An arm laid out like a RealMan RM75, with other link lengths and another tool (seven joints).
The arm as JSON. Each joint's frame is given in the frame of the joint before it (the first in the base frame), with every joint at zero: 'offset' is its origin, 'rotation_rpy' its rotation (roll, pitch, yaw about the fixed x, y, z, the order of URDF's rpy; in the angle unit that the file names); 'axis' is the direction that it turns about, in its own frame. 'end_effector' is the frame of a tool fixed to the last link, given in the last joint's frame.
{
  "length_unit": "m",
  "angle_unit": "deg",
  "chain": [
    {
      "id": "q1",
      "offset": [
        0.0,
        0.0,
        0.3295
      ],
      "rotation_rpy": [
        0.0,
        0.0,
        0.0
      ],
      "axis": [
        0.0,
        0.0,
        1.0
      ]
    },
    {
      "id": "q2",
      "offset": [
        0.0,
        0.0,
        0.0
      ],
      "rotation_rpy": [
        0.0,
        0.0,
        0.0
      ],
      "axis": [
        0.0,
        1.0,
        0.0
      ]
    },
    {
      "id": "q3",
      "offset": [
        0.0,
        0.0,
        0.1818
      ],
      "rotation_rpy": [
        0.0,
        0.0,
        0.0
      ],
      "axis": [
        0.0,
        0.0,
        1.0
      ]
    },
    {
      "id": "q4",
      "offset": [
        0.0,
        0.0,
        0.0
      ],
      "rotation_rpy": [
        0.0,
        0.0,
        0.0
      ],
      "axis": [
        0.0,
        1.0,
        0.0
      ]
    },
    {
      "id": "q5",
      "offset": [
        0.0,
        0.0,
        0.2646
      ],
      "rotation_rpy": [
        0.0,
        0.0,
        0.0
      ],
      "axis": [
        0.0,
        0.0,
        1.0
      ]
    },
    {
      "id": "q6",
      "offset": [
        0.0,
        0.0,
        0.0
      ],
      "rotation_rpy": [
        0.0,
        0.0,
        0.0
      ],
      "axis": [
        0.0,
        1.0,
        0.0
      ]
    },
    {
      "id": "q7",
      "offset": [
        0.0,
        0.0,
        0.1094
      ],
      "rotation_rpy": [
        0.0,
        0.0,
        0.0
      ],
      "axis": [
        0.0,
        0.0,
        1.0
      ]
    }
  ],
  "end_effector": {
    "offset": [
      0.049,
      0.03,
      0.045
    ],
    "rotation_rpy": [
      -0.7,
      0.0,
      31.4
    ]
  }
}
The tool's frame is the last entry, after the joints.
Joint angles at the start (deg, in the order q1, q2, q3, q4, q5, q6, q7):
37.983, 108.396, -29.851, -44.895, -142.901, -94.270, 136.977
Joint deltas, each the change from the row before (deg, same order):
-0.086, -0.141, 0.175, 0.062, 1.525, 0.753, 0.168
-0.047, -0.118, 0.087, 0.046, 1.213, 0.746, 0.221
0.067, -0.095, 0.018, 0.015, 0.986, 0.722, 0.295
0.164, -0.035, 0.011, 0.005, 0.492, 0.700, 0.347
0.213, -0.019, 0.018, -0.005, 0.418, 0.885, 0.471
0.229, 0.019, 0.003, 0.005, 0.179, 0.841, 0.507
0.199, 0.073, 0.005, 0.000, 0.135, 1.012, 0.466
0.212, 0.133, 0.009, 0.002, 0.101, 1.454, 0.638
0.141, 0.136, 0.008, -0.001, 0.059, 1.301, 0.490
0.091, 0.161, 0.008, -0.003, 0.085, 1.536, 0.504
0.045, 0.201, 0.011, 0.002, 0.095, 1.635, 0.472
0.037, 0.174, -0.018, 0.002, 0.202, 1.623, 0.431
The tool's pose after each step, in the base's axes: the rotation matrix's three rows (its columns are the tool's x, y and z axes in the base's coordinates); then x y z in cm. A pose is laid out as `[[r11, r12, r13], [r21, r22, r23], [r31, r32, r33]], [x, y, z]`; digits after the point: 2 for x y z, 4 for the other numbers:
[[-0.2863, -0.9581, 0.0122], [-0.9020, 0.2738, 0.3339], [-0.3232, 0.0846, -0.9425]], [24.74, 31.88, 20.35]
[[-0.2900, -0.9570, 0.0005], [-0.8943, 0.2712, 0.3558], [-0.3407, 0.1027, -0.9346]], [24.59, 32.22, 20.44]
[[-0.2929, -0.9561, -0.0081], [-0.8874, 0.2687, 0.3747], [-0.3561, 0.1170, -0.9271]], [24.40, 32.58, 20.53]
[[-0.2959, -0.9552, -0.0108], [-0.8813, 0.2686, 0.3889], [-0.3686, 0.1245, -0.9212]], [24.25, 32.90, 20.57]
[[-0.3003, -0.9538, -0.0113], [-0.8735, 0.2702, 0.4050], [-0.3833, 0.1315, -0.9142]], [24.10, 33.29, 20.61]
[[-0.3054, -0.9522, -0.0092], [-0.8662, 0.2738, 0.4181], [-0.3956, 0.1357, -0.9084]], [23.98, 33.63, 20.62]
[[-0.3106, -0.9505, -0.0056], [-0.8577, 0.2777, 0.4327], [-0.4097, 0.1392, -0.9015]], [23.90, 34.00, 20.59]
[[-0.3187, -0.9479, 0.0011], [-0.8451, 0.2847, 0.4525], [-0.4293, 0.1433, -0.8917]], [23.84, 34.47, 20.54]
[[-0.3253, -0.9456, 0.0078], [-0.8336, 0.2906, 0.4698], [-0.4464, 0.1463, -0.8828]], [23.84, 34.87, 20.48]
[[-0.3328, -0.9429, 0.0159], [-0.8194, 0.2975, 0.4899], [-0.4667, 0.1500, -0.8716]], [23.88, 35.31, 20.43]
[[-0.3406, -0.9399, 0.0246], [-0.8039, 0.3047, 0.5107], [-0.4875, 0.1542, -0.8594]], [23.95, 35.74, 20.36]
[[-0.3475, -0.9371, 0.0321], [-0.7880, 0.3104, 0.5317], [-0.5083, 0.1595, -0.8463]], [24.01, 36.18, 20.31]

